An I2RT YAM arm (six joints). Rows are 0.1 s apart.
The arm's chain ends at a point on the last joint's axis. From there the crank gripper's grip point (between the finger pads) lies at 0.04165 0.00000 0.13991 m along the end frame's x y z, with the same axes.
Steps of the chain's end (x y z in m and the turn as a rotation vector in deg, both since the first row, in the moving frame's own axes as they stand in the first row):
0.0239, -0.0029, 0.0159, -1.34, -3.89, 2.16
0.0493, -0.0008, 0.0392, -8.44, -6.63, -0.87
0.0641, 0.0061, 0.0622, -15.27, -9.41, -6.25
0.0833, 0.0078, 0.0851, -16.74, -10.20, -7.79
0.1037, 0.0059, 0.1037, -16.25, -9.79, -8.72
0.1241, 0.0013, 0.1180, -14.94, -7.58, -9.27
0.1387, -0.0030, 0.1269, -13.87, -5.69, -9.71
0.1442, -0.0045, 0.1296, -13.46, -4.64, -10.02
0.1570, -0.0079, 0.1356, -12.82, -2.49, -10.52
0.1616, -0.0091, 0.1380, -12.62, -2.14, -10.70
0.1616, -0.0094, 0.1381, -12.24, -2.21, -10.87
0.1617, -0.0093, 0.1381, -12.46, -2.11, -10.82
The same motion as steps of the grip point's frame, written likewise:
0.0142, 0.0018, 0.0183, -1.34, -3.89, 2.16
0.0331, 0.0195, 0.0416, -8.44, -6.63, -0.87
0.0428, 0.0404, 0.0627, -15.27, -9.41, -6.25
0.0607, 0.0450, 0.0851, -16.74, -10.20, -7.79
0.0822, 0.0413, 0.1040, -16.25, -9.79, -8.72
0.1080, 0.0327, 0.1184, -14.94, -7.58, -9.27
0.1271, 0.0250, 0.1271, -13.87, -5.69, -9.71
0.1351, 0.0221, 0.1295, -13.46, -4.64, -10.02
0.1531, 0.0162, 0.1346, -12.82, -2.49, -10.52
0.1586, 0.0143, 0.1369, -12.62, -2.14, -10.70
0.1583, 0.0130, 0.1372, -12.24, -2.21, -10.87
0.1587, 0.0136, 0.1371, -12.46, -2.11, -10.82

